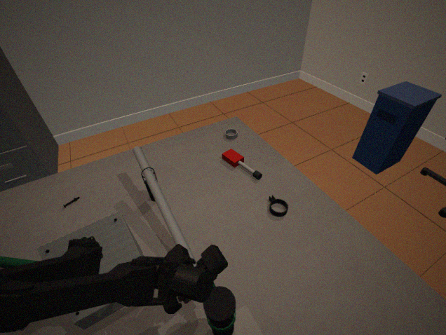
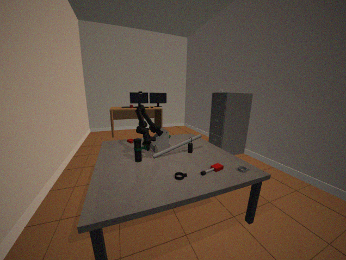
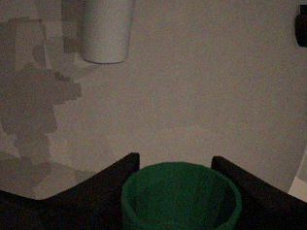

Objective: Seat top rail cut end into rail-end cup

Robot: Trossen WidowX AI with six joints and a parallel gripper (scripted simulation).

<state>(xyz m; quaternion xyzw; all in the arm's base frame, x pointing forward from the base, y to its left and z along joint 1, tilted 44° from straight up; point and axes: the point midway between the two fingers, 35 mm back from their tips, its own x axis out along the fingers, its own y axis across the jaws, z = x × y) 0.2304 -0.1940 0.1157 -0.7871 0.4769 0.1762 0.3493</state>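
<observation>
Right now the green rail-end cup is 30 mm above my gripper tip, 20 mm to the right of it and 20 mm behind it. Also, from my gripper tip: small dark post 450 mm to the left, 10 mm ahead, 10 mm above; black bolt 630 mm to the left, 310 mm behind, 80 mm below.
</observation>
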